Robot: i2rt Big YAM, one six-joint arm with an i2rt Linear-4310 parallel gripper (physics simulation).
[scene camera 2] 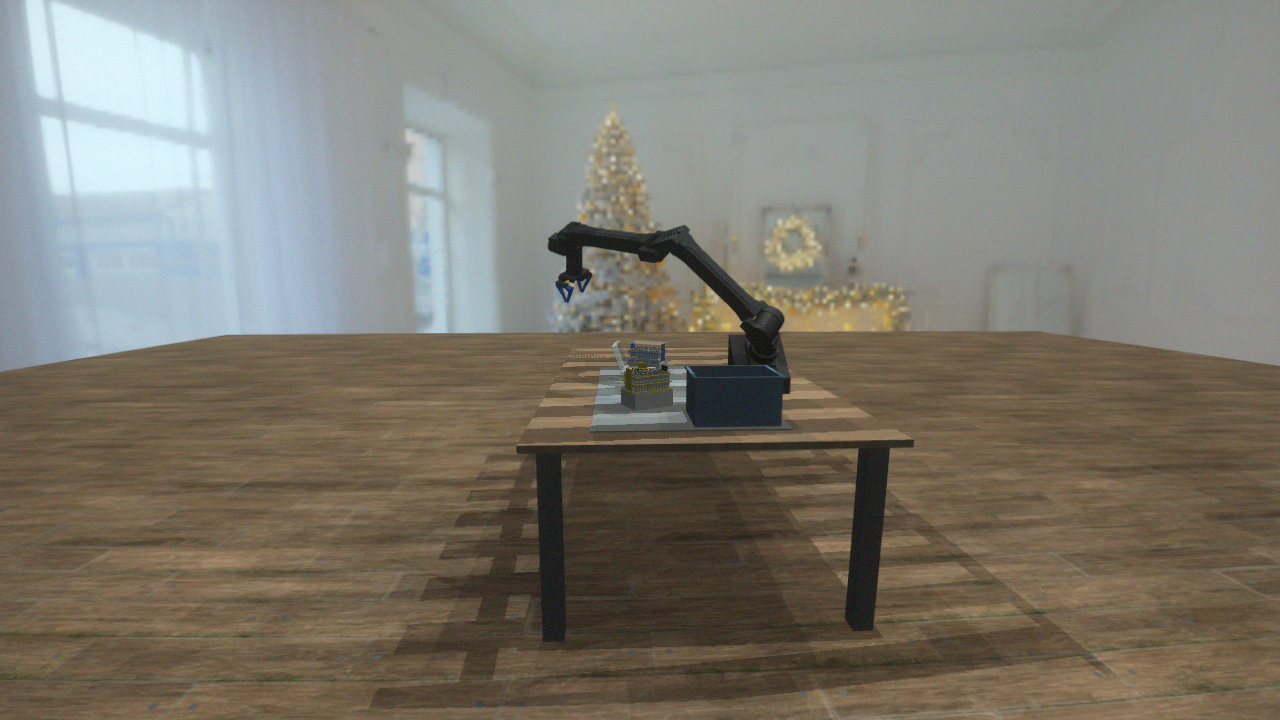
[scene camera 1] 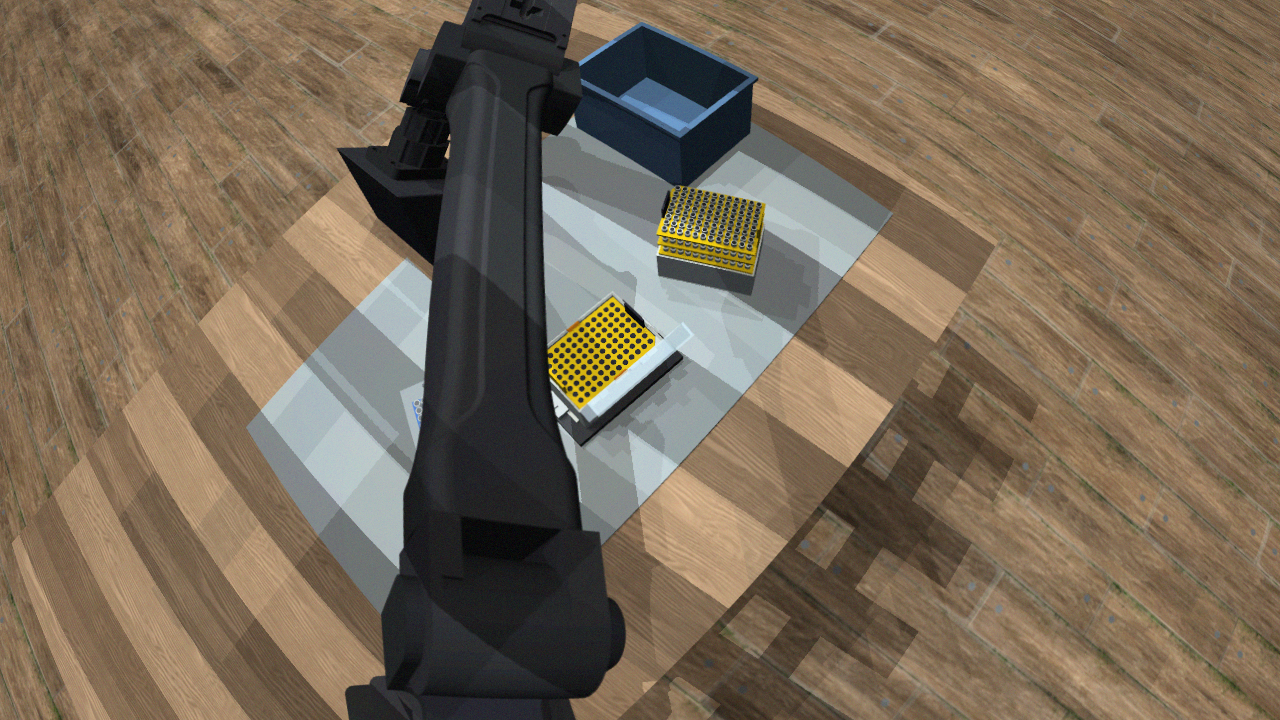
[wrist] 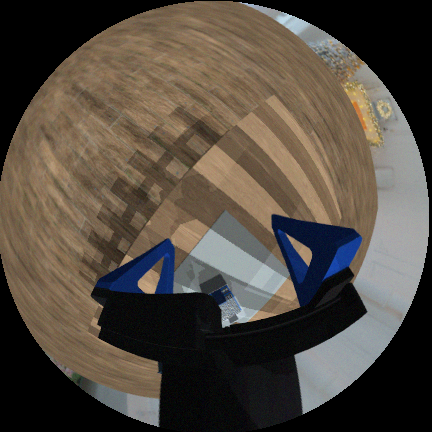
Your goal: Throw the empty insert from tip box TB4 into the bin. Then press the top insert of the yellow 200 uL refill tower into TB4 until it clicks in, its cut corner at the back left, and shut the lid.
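Observation:
TB4, a dark tip box with a yellow insert (scene camera 1: pixel 601 351), stands in scene camera 1, partly behind the arm. The insert's holes look dark and empty. Its clear lid (scene camera 1: pixel 637 374) (scene camera 2: pixel 618 355) is open, raised along the box's right side. I cannot read the box's label. The yellow refill tower (scene camera 1: pixel 711 219) (scene camera 2: pixel 647 382) holds stacked inserts full of tips on a grey base. The blue bin (scene camera 1: pixel 682 147) (scene camera 2: pixel 733 395) stands behind the tower in scene camera 1. My gripper (scene camera 2: pixel 574 294) (wrist: pixel 219 232) is open and empty, high above the table's left side in scene camera 2; scene camera 1 does not show it.
A blue-marked box (scene camera 1: pixel 418 410) (scene camera 2: pixel 647 353) (wrist: pixel 228 303) stands on the grey mat (scene camera 1: pixel 313 438) (wrist: pixel 240 255), mostly hidden by the arm in scene camera 1. The arm (scene camera 1: pixel 492 358) (scene camera 2: pixel 716 273) reaches over the mat from its dark base. The table edge lies beyond the mat.

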